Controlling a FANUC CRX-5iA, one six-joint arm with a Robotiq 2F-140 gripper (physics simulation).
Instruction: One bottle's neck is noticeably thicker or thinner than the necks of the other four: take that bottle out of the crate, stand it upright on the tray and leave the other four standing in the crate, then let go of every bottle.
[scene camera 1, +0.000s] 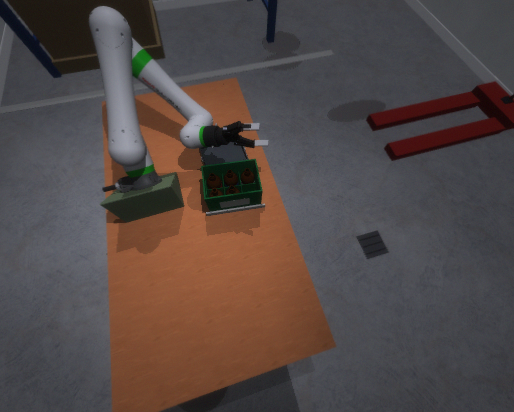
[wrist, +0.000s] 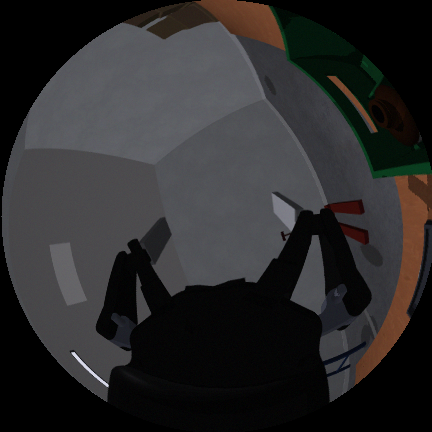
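Seen in the pictures: gripper, fingertip midpoint: (scene camera 1: 264, 135) (wrist: 218, 214); arm's base, origin of the base link: (scene camera 1: 146, 184).
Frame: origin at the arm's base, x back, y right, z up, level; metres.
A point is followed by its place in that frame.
Observation:
The green crate (scene camera 1: 256, 198) {z -0.025, x -0.501, y 0.221 m} (wrist: 320, 35) stands on the table with several brown bottles upright in it: three in the back row, at left (scene camera 1: 214, 181) {z 0.001, x -0.324, y 0.079 m}, middle (scene camera 1: 230, 177) {z 0.010, x -0.406, y 0.086 m} and right (scene camera 1: 247, 176) {z 0.002, x -0.491, y 0.100 m}, and two in the front row, at left (scene camera 1: 215, 193) {z 0.019, x -0.313, y 0.156 m} and middle (scene camera 1: 232, 190) {z 0.033, x -0.395, y 0.172 m}. The front right compartment shows no bottle. One bottle (wrist: 400, 120) shows at the wrist view's right edge. Neck thicknesses are too small to compare. The dark tray (scene camera 1: 222, 155) {z -0.120, x -0.409, y -0.153 m} (wrist: 422, 280) lies behind the crate and bears no bottle. My gripper (scene camera 1: 257, 135) {z 0.243, x -0.579, y 0.069 m} (wrist: 218, 214) {z 0.243, x -0.579, y 0.069 m} is open and empty, pointing sideways above the tray's right side.
The arm's base stands on a green-grey block (scene camera 1: 150, 204) {z -0.009, x 0.000, y 0.108 m} left of the crate. A thin grey bar (scene camera 1: 235, 210) {z -0.108, x -0.387, y 0.217 m} lies along the crate's front on the orange table (scene camera 1: 200, 300) {z -0.126, x -0.118, y 0.591 m}. A red pallet fork (scene camera 1: 430, 110) (wrist: 347, 207) is on the floor, right of the table.

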